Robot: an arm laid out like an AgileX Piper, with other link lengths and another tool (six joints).
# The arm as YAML. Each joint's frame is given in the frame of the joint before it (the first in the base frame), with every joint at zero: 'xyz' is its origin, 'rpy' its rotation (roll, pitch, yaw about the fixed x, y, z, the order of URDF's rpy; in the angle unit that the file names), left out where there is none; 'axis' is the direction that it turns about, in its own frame. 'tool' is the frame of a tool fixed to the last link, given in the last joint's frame.
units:
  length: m
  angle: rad
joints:
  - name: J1
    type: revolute
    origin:
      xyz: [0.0, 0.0, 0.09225]
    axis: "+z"
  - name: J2
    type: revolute
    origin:
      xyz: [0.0, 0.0, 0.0]
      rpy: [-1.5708, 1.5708, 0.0]
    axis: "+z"
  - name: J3
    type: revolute
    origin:
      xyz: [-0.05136, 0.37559, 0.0]
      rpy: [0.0, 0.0, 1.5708]
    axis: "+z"
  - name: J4
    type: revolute
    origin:
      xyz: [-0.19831, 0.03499, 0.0]
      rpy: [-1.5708, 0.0, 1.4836]
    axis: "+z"
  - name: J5
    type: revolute
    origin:
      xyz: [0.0, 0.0, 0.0]
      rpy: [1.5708, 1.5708, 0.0]
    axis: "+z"
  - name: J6
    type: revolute
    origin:
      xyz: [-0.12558, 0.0, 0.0]
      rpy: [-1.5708, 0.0, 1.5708]
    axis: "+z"
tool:
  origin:
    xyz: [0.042, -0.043, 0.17]
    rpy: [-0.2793, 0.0, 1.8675]
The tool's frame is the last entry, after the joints.
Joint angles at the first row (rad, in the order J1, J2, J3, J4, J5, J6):
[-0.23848 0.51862 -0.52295 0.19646 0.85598 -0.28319]
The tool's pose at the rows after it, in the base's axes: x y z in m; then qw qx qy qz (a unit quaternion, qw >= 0):
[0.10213, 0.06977, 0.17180, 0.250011, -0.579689, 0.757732, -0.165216]
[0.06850, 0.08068, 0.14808, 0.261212, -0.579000, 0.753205, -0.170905]
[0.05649, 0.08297, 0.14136, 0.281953, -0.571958, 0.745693, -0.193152]
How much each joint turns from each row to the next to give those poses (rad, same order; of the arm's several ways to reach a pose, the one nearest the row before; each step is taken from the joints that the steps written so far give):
[-0.00001 -0.21488 0.00307 -0.02468 0.15703 0.01883]
[0.00002 -0.17280 0.00000 -0.00216 0.14627 0.02717]
[-0.00003 -0.11184 0.00002 -0.00430 0.04612 0.01826]

